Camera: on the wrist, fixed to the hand. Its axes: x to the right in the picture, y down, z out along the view.
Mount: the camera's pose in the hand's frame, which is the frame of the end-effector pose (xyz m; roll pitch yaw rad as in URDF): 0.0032 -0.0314 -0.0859 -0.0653 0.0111 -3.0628
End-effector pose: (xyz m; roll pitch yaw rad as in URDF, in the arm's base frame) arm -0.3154 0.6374 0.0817 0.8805 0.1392 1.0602
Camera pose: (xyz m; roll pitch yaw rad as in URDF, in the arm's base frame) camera -0.3595 0.6532 0.0031 -0.9506 -0.0713 -2.0397
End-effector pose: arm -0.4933 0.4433 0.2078 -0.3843 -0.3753 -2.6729
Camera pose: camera -0.5458 0.4854 0.1458 0.3480 0.3549 0.5510
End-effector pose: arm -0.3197 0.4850 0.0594 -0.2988 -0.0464 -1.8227
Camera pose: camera -0.3749 0.4924 -0.0132 0.2362 0.0337 1.3975
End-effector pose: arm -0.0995 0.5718 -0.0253 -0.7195 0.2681 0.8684
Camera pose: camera -0.0438 0.5134 -0.0685 0.6338 -0.3110 -2.2033
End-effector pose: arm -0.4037 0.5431 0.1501 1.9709 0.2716 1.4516
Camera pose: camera -0.4939 0.5582 0.1536 -2.0268 -0.2032 -1.7317
